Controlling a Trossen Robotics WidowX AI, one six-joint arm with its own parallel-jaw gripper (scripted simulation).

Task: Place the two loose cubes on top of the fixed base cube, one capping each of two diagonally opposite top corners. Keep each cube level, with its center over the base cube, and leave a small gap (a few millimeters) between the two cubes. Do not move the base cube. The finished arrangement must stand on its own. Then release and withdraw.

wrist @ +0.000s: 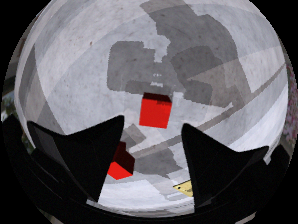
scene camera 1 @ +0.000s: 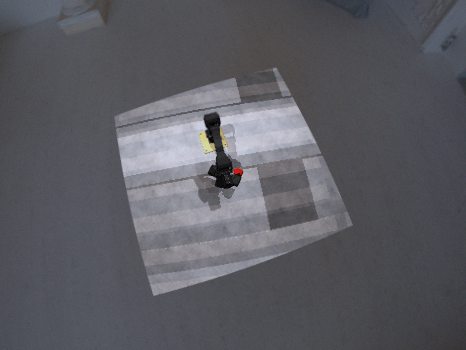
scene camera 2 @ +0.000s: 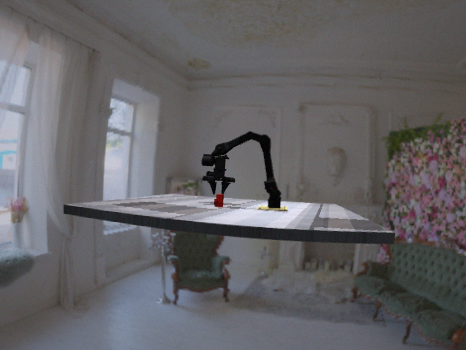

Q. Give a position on a red cube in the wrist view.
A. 155, 109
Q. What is the gripper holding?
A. Nothing.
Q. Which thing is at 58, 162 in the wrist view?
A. The gripper.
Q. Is the gripper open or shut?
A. Open.
